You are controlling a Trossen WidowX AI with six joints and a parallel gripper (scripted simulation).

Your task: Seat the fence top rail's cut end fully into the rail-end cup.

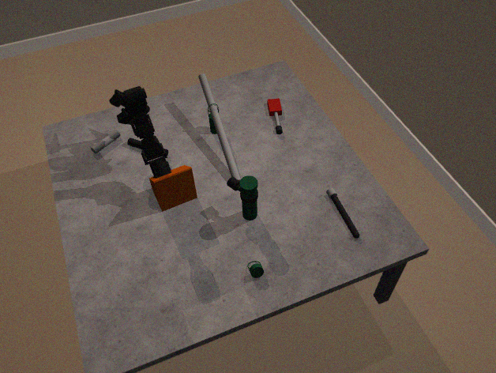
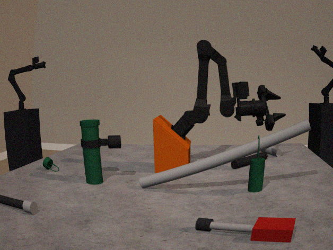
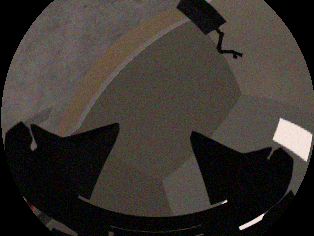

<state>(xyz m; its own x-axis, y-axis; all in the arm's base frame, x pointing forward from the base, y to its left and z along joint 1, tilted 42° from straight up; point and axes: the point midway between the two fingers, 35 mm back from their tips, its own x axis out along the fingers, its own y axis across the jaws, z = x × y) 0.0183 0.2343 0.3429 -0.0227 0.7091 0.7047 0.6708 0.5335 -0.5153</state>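
My gripper tip is now 33 cm short of the small green post, 21 cm to the left of it and 12 cm above it. Round my gripper tip: short grey tube: 14 cm behind, 1 cm to the right, 21 cm below; dark tube: 1 cm ahead, 15 cm to the right, 21 cm below.
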